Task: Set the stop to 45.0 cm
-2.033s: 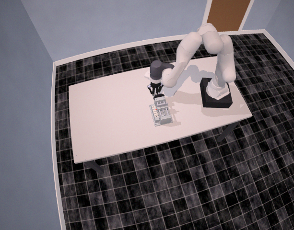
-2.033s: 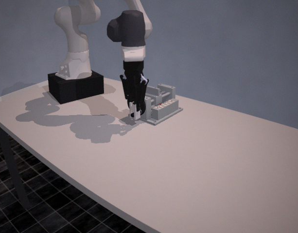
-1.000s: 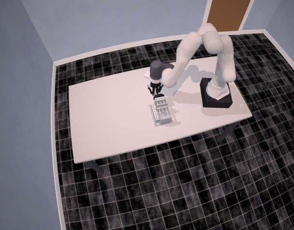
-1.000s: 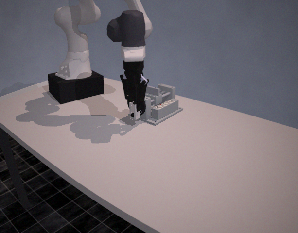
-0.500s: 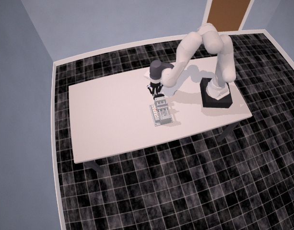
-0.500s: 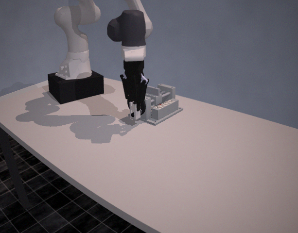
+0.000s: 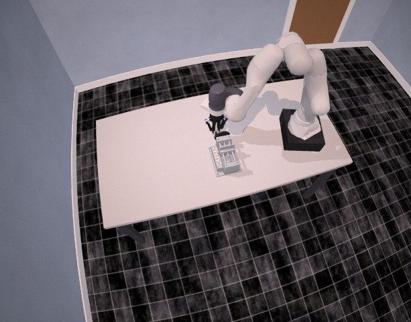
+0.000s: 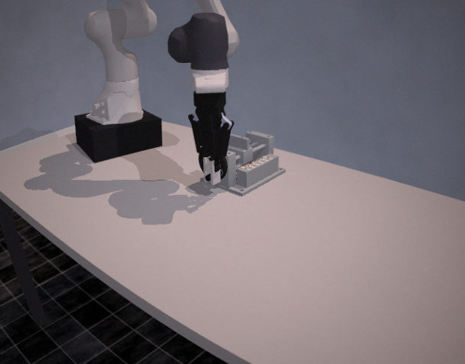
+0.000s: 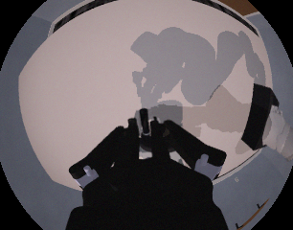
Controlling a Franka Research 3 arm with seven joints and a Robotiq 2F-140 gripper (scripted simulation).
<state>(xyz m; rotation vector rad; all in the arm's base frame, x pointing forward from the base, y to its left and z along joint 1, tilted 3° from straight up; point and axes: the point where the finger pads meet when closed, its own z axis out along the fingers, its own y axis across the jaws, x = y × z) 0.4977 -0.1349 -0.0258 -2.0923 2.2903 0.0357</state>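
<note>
The grey stop fixture lies 1 cm behind my hand, 13 cm to the left of it and 1 cm above it. The rest, counted from my hand: black handwheel: 1 cm behind, 2 cm to the left, 1 cm below.
</note>
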